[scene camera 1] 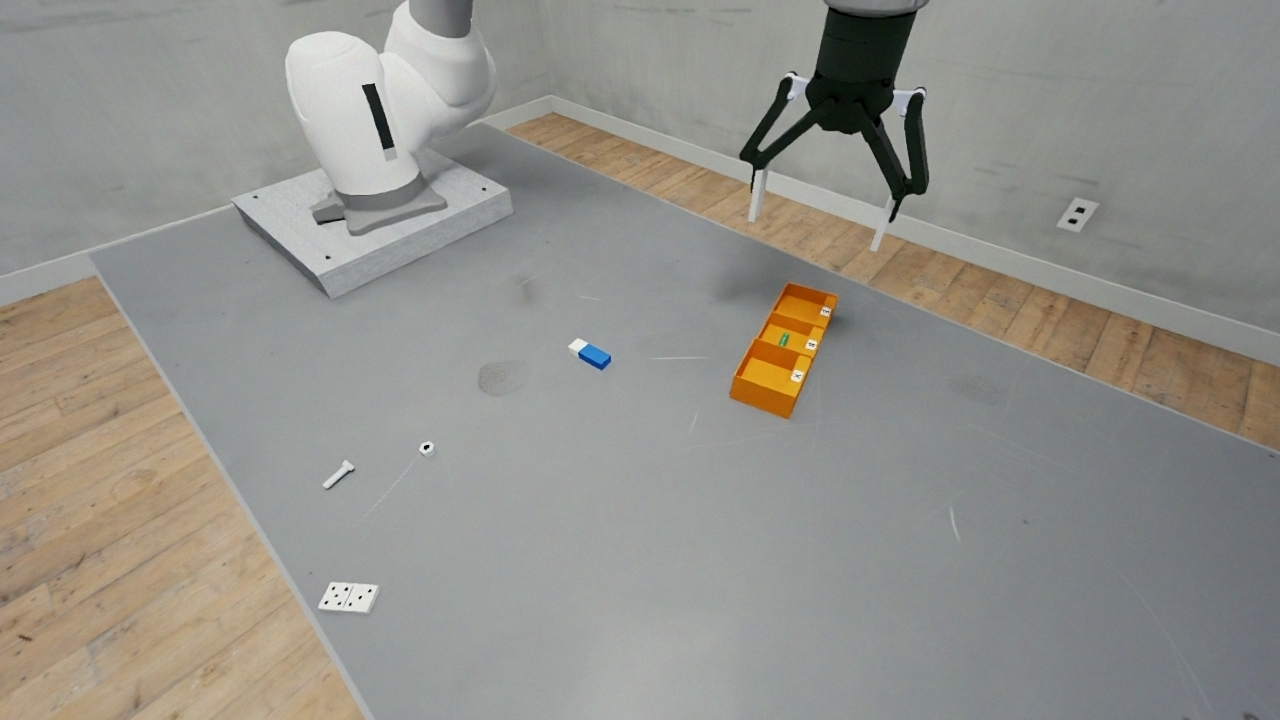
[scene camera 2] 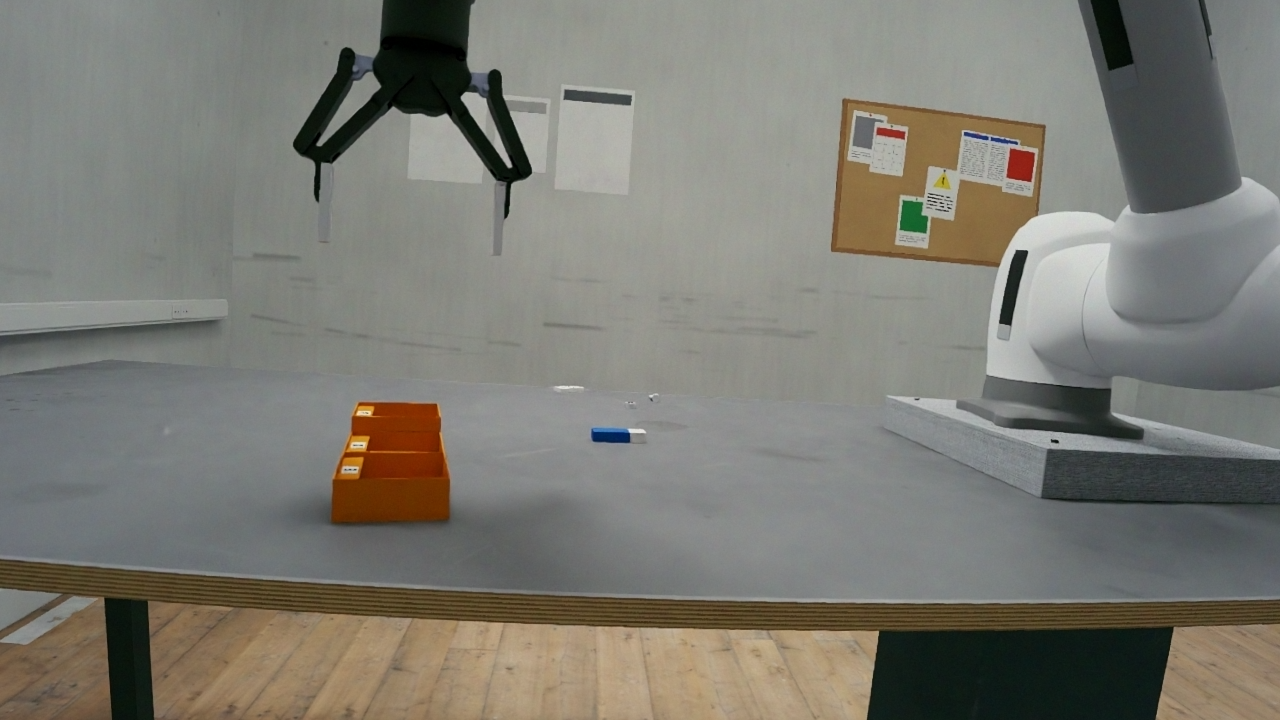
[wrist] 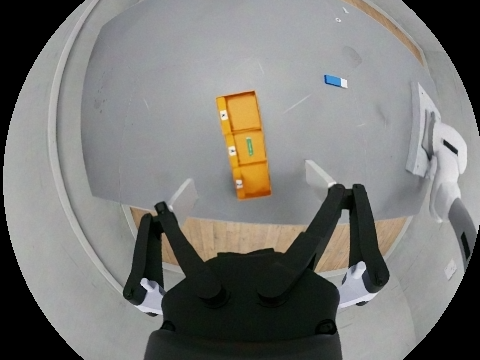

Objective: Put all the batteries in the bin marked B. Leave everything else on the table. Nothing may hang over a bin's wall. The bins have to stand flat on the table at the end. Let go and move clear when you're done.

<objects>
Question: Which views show the gripper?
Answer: Scene camera 1, scene camera 2 and the wrist view: all of them.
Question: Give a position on a domino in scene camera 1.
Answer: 340,597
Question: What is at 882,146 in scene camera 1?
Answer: The gripper.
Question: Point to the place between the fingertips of the gripper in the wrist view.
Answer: At 249,179
</objects>
